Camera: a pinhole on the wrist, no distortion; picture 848 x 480 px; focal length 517.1 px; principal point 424.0 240.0 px. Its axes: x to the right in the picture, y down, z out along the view. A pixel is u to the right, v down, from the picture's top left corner.
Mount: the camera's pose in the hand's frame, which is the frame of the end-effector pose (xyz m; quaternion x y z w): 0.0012 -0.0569 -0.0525 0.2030 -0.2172 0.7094 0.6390
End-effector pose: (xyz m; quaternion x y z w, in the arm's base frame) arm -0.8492 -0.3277 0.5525 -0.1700 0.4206 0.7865 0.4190
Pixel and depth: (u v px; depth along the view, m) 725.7 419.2 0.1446
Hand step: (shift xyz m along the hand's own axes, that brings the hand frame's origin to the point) -0.0557 -0.0744 0.1118
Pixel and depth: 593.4 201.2 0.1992
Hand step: 0.0116 -0.1152 0.1491
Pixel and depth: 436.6 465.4 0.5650
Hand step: -0.2393 -0.3882 0.4084
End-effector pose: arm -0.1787 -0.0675 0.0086 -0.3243 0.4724 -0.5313 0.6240
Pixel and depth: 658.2 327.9 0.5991
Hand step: -0.1212 -0.1839 0.5892
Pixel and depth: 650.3 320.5 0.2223
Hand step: -0.0407 -0.1065 0.1838
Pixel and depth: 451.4 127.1 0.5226
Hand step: 0.1174 -0.3207 0.3989
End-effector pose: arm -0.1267 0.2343 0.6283 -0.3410 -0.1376 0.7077 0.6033
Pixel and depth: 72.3 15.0 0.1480
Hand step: 0.0770 -0.2176 0.0155
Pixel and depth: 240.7 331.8 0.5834
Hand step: -0.0749 -0.5665 0.3057
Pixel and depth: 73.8 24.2 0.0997
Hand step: 0.0504 -0.1651 -0.0066
